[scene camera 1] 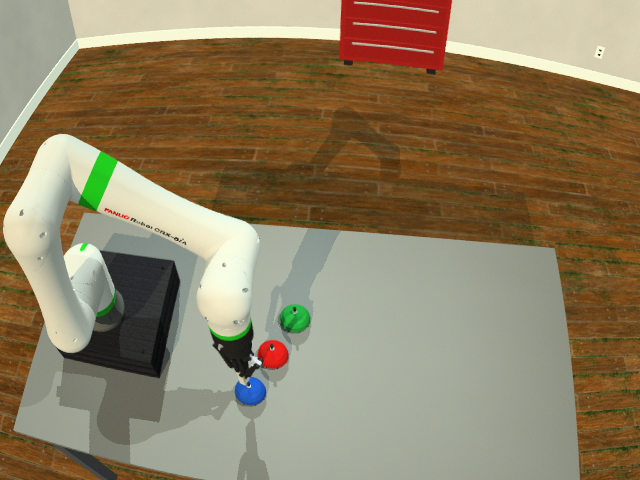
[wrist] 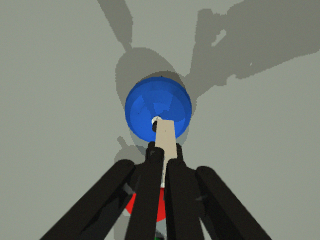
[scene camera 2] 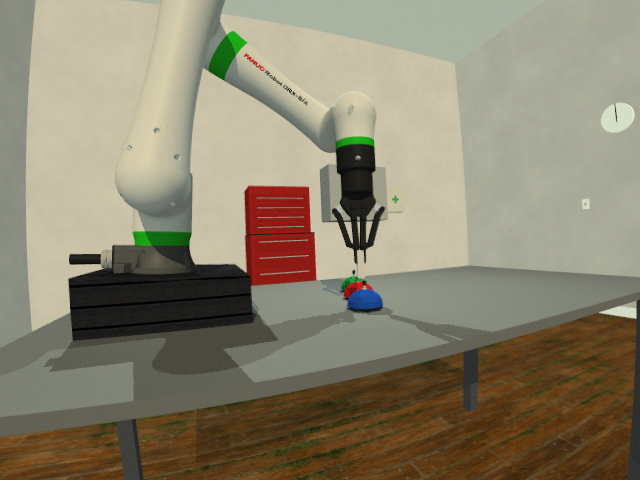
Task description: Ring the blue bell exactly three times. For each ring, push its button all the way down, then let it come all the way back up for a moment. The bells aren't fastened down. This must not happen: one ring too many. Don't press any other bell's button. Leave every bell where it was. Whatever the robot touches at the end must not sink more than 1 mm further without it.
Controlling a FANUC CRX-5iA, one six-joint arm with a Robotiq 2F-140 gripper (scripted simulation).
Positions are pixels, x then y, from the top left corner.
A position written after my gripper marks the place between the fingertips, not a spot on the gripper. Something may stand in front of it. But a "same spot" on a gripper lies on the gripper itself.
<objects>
My gripper shows in scene camera 1, in the wrist view [164, 132] and in scene camera 2. One and the same spot on my gripper: [scene camera 1: 243, 375] is [scene camera 2: 365, 247].
</objects>
